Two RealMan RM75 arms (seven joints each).
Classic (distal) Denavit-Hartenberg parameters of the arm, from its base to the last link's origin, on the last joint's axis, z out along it. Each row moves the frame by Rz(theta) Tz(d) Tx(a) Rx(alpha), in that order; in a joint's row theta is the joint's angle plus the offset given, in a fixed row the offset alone. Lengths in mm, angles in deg.
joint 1: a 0  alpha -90  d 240.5  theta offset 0
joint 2: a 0  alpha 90  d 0  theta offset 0
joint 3: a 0  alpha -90  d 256  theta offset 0
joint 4: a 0  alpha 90  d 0  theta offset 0
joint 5: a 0  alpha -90  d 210  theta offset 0
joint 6: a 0  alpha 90  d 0  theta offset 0
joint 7: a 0  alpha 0  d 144  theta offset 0
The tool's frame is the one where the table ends.
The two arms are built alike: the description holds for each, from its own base.
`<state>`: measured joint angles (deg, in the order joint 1, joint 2, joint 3, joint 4, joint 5, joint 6, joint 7); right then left.
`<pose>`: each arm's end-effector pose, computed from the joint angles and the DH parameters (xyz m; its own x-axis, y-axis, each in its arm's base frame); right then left.
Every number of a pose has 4 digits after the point.
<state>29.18 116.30 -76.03 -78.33 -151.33 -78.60 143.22 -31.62 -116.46 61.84 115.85 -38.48 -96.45 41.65</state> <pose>0.2205 0.3736 0.0382 0.7487 -0.6566 0.0913 -0.4857 -0.6370 -0.5986 -0.0925 0.3375 0.1432 0.9648 0.2580 0.0501 0.2200 -0.6886 -0.6909</pose>
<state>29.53 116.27 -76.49 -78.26 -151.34 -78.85 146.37 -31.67 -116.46 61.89 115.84 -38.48 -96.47 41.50</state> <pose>0.2182 0.3738 0.0365 0.7249 -0.6855 0.0687 -0.5195 -0.6094 -0.5990 -0.0922 0.3375 0.1430 0.9645 0.2590 0.0512 0.2216 -0.6889 -0.6902</pose>
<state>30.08 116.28 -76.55 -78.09 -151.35 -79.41 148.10 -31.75 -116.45 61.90 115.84 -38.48 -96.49 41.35</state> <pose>0.2156 0.3744 0.0355 0.7103 -0.7014 0.0592 -0.5387 -0.5959 -0.5956 -0.0918 0.3376 0.1430 0.9643 0.2595 0.0526 0.2230 -0.6887 -0.6899</pose>
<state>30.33 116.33 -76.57 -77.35 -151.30 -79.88 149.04 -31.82 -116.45 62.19 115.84 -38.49 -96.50 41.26</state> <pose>0.2170 0.3733 0.0331 0.6935 -0.7180 0.0594 -0.5569 -0.5865 -0.5882 -0.0908 0.3375 0.1419 0.9650 0.2575 0.0503 0.2204 -0.6919 -0.6875</pose>
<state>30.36 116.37 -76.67 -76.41 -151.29 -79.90 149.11 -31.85 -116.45 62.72 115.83 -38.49 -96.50 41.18</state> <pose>0.2203 0.3721 0.0304 0.6832 -0.7272 0.0662 -0.5652 -0.5841 -0.5825 -0.0897 0.3373 0.1399 0.9660 0.2544 0.0453 0.2157 -0.6974 -0.6835</pose>
